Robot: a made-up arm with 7 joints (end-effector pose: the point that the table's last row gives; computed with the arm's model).
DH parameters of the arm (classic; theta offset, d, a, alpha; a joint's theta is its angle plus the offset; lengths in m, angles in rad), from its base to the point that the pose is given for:
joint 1: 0 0.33 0 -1.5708
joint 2: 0 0 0 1.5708
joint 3: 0 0.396 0.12 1.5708
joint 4: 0 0 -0.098 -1.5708
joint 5: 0 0.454 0 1.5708
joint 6: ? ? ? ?
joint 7: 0 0 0 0
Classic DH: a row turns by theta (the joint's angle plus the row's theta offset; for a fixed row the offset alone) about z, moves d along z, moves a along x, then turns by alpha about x.
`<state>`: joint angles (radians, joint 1 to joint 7).
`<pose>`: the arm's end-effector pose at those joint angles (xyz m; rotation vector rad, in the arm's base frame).
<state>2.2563 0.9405 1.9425 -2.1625 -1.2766 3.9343 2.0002</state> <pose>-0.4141 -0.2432 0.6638 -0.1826 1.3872 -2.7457</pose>
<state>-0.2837 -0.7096 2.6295 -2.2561 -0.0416 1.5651 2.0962</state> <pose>-0.3801 0.4056 0.1145 1.9871 0.1326 1.2955</pose>
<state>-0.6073 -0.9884 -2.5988 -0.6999 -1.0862 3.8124 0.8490</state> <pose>-0.7573 0.2972 0.5694 0.0309 -1.0876 0.2463</pose>
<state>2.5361 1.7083 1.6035 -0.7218 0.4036 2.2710 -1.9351</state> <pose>-0.8966 0.1948 0.2096 0.5265 -1.1682 0.8198</pose>
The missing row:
joint 6: 0 0 0.057 1.5708
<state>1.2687 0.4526 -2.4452 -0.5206 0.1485 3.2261 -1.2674</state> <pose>0.1900 0.1792 1.1782 0.0964 0.2739 0.7768</pose>
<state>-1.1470 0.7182 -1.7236 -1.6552 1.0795 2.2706 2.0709</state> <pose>-0.4716 -0.4462 0.7668 2.3594 1.6022 -1.2221</pose>
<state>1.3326 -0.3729 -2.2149 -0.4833 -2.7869 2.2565 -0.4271</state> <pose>0.1251 -0.5153 1.0765 0.5059 -0.3493 -1.0820</pose>
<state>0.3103 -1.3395 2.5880 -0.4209 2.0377 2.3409 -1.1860</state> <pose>-0.9075 -0.1218 0.3437 0.4269 -1.7653 0.9678</pose>
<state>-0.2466 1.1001 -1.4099 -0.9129 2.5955 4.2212 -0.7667</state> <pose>0.5332 -0.5372 0.6046 -0.0220 -1.6031 1.4533</pose>
